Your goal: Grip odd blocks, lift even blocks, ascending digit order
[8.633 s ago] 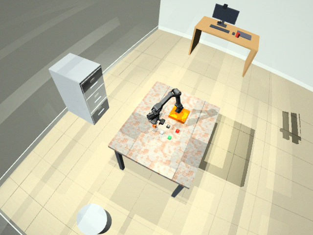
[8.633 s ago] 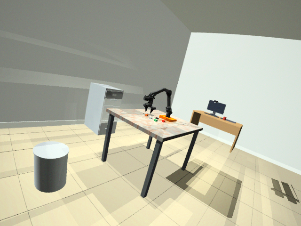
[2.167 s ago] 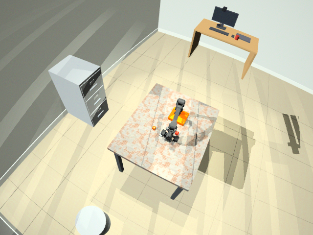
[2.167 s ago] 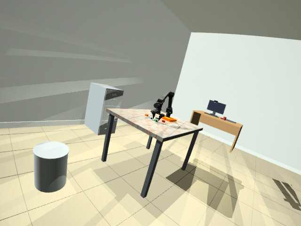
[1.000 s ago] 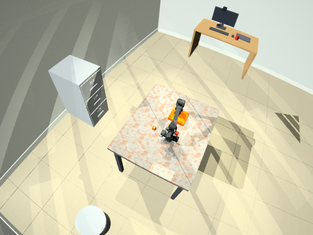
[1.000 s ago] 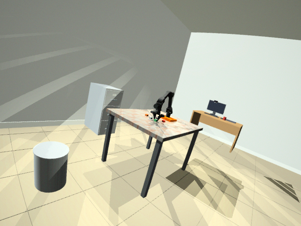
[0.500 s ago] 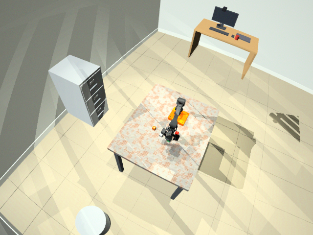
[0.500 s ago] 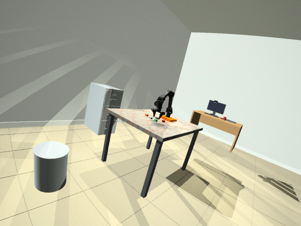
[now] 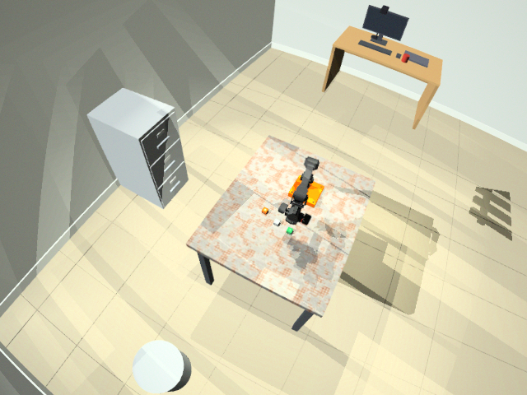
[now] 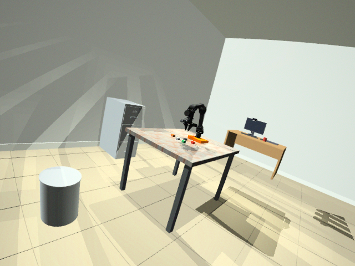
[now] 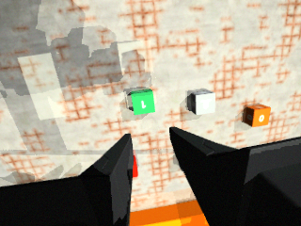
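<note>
My gripper tip is now 12 cm past the red block, 12 cm above it and 2 cm to the right of it. Also, from my gripper tip: green block 12 cm below; then orange block 21 cm to the right, 12 cm below, 3 cm behind; then black block 12 cm below, 11 cm behind, 9 cm to the right.
</note>
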